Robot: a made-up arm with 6 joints. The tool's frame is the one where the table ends. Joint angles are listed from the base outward.
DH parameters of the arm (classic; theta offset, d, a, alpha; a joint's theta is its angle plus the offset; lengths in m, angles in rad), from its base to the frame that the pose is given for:
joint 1: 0 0.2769 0 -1.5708
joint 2: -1.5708 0 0.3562 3.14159
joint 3: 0 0 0 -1.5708
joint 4: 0 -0.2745 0 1.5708
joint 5: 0 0.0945 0 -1.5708
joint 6: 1.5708 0 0 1.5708
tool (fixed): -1.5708 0 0 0
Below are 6 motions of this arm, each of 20 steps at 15 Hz.
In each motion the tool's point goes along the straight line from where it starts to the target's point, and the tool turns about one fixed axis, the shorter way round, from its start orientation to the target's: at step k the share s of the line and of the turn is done. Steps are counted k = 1, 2, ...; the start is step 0. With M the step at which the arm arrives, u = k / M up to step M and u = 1 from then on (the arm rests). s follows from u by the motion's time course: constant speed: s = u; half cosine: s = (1 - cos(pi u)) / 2; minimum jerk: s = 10 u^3 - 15 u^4 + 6 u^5.
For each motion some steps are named. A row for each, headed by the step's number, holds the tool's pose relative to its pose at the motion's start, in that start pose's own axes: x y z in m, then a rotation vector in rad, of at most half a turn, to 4 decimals.
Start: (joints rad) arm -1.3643 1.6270 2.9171 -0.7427 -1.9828 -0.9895
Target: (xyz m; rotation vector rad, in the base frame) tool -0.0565 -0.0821 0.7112 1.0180 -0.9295 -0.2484
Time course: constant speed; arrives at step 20
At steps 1, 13, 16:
1: -0.0174 0.0060 -0.0148 0.0052 -0.0298 0.0527
13: -0.2267 0.0778 -0.1922 0.0682 -0.3869 0.6854
16: -0.2790 0.0958 -0.2366 0.0839 -0.4762 0.8436

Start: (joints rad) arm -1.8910 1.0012 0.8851 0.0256 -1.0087 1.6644
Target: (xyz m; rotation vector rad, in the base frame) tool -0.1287 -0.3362 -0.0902 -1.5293 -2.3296 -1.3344
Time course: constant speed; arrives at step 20
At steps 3, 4, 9, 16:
3: 0.0576 0.0614 0.0197 -0.0634 0.2221 0.2622
4: 0.0768 0.0819 0.0262 -0.0846 0.2961 0.3496
9: 0.1729 0.1842 0.0590 -0.1903 0.6663 0.7865
16: 0.3073 0.3275 0.1048 -0.3383 1.1846 1.3983

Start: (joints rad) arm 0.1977 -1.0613 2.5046 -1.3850 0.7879 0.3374
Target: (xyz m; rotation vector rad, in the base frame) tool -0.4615 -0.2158 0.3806 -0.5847 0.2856 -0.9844
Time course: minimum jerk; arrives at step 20
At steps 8, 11, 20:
8: 0.0088 0.0036 0.0476 0.2429 -0.3685 0.0110
11: 0.0164 0.0068 0.0889 0.4538 -0.6886 0.0205
20: 0.0277 0.0115 0.1499 0.7650 -1.1609 0.0346

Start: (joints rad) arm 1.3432 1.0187 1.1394 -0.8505 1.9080 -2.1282
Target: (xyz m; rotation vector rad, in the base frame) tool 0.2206 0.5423 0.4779 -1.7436 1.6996 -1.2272
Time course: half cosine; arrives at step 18
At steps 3, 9, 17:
3: 0.0036 -0.0018 -0.0004 -0.0281 0.0375 0.0483
9: 0.0269 -0.0131 -0.0031 -0.2101 0.2801 0.3608
17: 0.0534 -0.0260 -0.0062 -0.4169 0.5560 0.7162

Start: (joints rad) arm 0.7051 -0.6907 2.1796 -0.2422 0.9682 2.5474
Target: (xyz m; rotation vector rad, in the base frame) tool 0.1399 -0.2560 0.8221 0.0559 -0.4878 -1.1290
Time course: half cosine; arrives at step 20
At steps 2, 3, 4, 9, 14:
2: -0.0096 0.0029 -0.0070 -0.0158 -0.0051 0.0339
3: -0.0215 0.0064 -0.0155 -0.0352 -0.0113 0.0755
4: -0.0376 0.0112 -0.0271 -0.0617 -0.0199 0.1322
9: -0.1662 0.0494 -0.1199 -0.2726 -0.0877 0.5841
14: -0.3128 0.0929 -0.2257 -0.5132 -0.1651 1.0994

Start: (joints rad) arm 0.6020 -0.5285 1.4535 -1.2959 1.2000 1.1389
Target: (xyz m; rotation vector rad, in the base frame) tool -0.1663 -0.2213 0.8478 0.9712 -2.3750 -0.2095
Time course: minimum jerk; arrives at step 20
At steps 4, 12, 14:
4: 0.0042 -0.0004 0.0029 0.0008 -0.0162 0.0481
12: 0.0489 -0.0052 0.0342 0.0096 -0.1910 0.5672
14: 0.0600 -0.0064 0.0419 0.0118 -0.2342 0.6955

